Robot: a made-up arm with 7 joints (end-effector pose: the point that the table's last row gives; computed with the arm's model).
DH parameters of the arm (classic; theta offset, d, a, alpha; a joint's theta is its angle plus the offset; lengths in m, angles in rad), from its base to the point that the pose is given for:
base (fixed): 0 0.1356 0.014 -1.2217
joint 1: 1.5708 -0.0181 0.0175 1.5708
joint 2: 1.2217 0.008 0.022 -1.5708
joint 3: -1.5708 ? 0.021 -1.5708
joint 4: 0 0.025 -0.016 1.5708
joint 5: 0 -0.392 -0.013 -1.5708
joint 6: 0 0.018 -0.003 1.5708
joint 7: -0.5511 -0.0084 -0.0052 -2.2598
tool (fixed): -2.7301 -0.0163 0 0
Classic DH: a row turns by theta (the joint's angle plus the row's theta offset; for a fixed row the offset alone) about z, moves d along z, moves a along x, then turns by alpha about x.
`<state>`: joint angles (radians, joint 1 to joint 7).
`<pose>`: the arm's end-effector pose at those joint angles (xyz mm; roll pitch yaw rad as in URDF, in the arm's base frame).
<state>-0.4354 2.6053 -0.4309 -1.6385 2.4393 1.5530 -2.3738</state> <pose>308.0 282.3 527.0 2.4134 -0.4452 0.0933</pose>
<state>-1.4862 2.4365 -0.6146 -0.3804 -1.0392 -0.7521 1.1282</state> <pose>-313.1 573.0 536.1 0.2641 -0.0812 3.0052</pose>
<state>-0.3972 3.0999 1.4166 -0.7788 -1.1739 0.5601 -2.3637</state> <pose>-265.7 -290.1 756.1 -0.0543 -0.2992 -0.4251</pose>
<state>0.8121 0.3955 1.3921 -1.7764 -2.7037 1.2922 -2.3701</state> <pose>-164.9 484.1 16.8 -0.4005 0.1360 1.5486</pose>
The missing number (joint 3, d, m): -0.41
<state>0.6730 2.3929 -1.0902 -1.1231 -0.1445 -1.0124 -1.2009</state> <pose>198.8 663.0 237.5 2.2403 0.1306 -0.6624</pose>
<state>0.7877 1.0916 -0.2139 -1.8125 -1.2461 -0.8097 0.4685</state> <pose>114.9 348.0 -260.5 1.5852 -0.1999 0.4698</pose>
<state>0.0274 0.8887 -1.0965 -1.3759 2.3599 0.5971 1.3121</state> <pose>201.4 169.5 -462.0 2.9270 -1.1283 -2.2907</pose>
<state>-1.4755 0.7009 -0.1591 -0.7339 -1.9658 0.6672 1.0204</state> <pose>711.7 146.8 424.7 -0.4083 0.1929 2.6248</pose>
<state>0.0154 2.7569 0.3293 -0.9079 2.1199 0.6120 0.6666</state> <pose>329.8 114.4 766.8 0.9368 1.0167 2.2028</pose>
